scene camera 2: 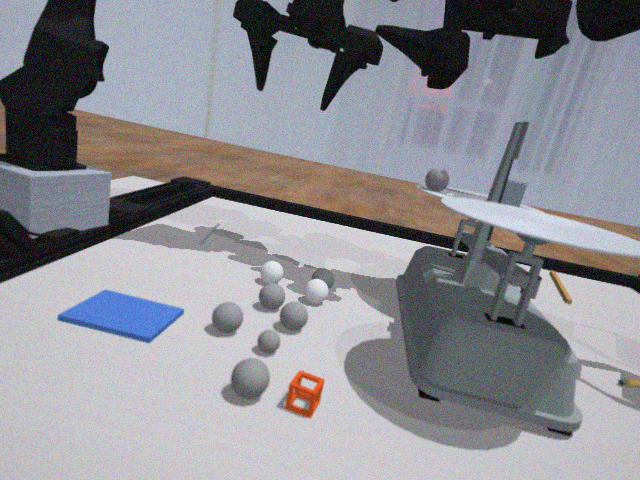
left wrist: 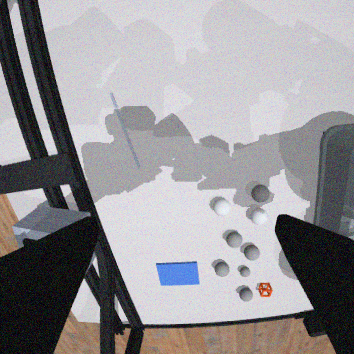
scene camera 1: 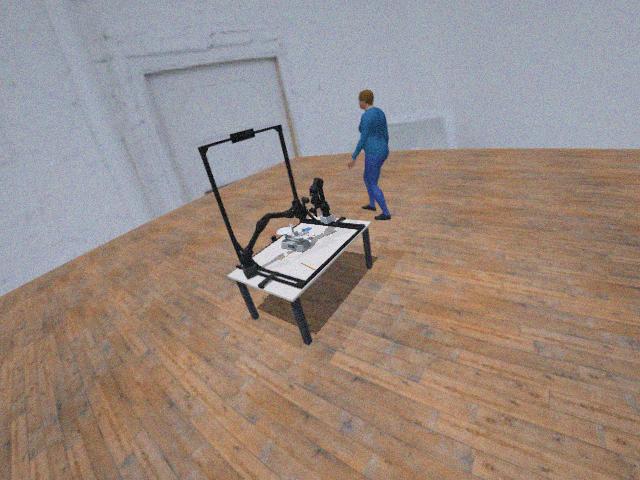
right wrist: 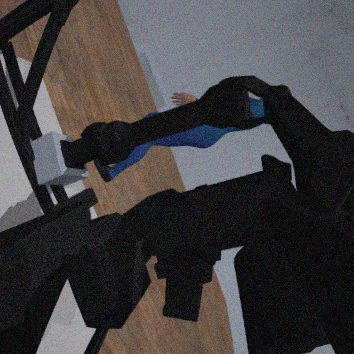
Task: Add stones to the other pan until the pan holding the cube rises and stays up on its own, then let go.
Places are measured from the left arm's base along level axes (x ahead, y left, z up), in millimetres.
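Where they show: left gripper, fingertip midpoint: [scene camera 2: 290,100] [left wrist: 188,224] [scene camera 1: 320,214]; right gripper, fingertip midpoint: [scene camera 1: 308,204] [right wrist: 179,208]; left arm's base, origin of the base link: [scene camera 2: 41,163] [scene camera 1: 326,215] [right wrist: 71,155]; right arm's base, origin of the base link: [scene camera 1: 248,266].
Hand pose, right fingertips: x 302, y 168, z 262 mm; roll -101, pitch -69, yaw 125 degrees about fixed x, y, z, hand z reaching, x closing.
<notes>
Each offset is from my right fingertips to the top centre of the thing. "spot": to the spot under its first point. Level surfaces: height alone.
Several grey and white stones [scene camera 2: 293,315] [left wrist: 233,239] lie loose on the white table @[349 mm down] [scene camera 2: 175,429] [left wrist: 140,225] [scene camera 1: 290,291], left of the grey balance scale @[192 mm ahead, 61 mm right, 116 mm down] [scene camera 2: 475,343] [left wrist: 337,175] [scene camera 1: 296,243]. One stone @[117 mm ahead, 8 mm left, 178 mm down] [scene camera 2: 437,179] sits on the scale's far pan @[168 mm ahead, 31 mm left, 206 mm down] [scene camera 2: 456,192]. The near pan @[216 mm ahead, 153 mm right, 194 mm down] [scene camera 2: 509,216] stands high. A grey cube @[197 mm ahead, 8 mm left, 176 mm down] [scene camera 2: 514,192] shows behind the post; I cannot tell which pan bears it. A small orange wire cube @[91 mm ahead, 272 mm right, 330 mm down] [scene camera 2: 305,393] [left wrist: 265,289] lies by the nearest stone. My left gripper [scene camera 2: 291,97] [left wrist: 188,224] is open and empty, high above the stones. My right gripper [scene camera 2: 490,67] is open and empty, high above the scale.
A flat blue patch @[spot: 87 mm back, 255 mm right, 345 mm down] [scene camera 2: 128,314] [left wrist: 178,273] lies left of the stones. A black frame rail @[spot: 360 mm back, 81 mm left, 344 mm down] [scene camera 2: 151,200] [left wrist: 53,123] and a grey box [scene camera 2: 91,197] [right wrist: 49,161] border the table. A thin rod @[193 mm back, 19 mm left, 348 mm down] [left wrist: 124,130] lies farther in. A person [scene camera 1: 372,152] walks beyond the table.
</notes>
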